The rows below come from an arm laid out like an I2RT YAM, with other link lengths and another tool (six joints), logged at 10 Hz.
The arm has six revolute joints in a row. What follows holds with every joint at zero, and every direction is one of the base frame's.
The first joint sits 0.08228 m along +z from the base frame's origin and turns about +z.
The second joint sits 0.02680 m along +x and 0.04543 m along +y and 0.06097 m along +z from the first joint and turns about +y.
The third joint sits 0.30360 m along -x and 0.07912 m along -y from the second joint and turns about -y.
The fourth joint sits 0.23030 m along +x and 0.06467 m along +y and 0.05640 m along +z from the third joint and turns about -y.
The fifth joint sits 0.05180 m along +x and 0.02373 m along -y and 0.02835 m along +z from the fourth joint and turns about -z.
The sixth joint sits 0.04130 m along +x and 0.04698 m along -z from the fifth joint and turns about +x.
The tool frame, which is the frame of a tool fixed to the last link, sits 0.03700 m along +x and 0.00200 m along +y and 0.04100 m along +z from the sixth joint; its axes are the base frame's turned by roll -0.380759, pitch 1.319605 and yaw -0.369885 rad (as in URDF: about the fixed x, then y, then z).
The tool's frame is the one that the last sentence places.
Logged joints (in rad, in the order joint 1, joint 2, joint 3, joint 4, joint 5, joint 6), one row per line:
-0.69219, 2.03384, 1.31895, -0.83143, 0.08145, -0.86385
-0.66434, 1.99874, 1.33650, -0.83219, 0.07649, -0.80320
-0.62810, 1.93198, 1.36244, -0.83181, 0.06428, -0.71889
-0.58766, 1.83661, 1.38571, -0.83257, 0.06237, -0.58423
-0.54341, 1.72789, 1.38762, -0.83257, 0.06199, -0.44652
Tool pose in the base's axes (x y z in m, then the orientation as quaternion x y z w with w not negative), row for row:
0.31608, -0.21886, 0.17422, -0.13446, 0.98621, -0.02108, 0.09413
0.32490, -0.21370, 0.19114, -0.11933, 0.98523, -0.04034, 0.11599
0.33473, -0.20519, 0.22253, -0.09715, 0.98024, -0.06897, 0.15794
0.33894, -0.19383, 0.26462, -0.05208, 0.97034, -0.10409, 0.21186
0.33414, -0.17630, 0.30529, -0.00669, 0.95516, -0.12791, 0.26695
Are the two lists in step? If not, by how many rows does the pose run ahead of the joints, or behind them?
They are in step.
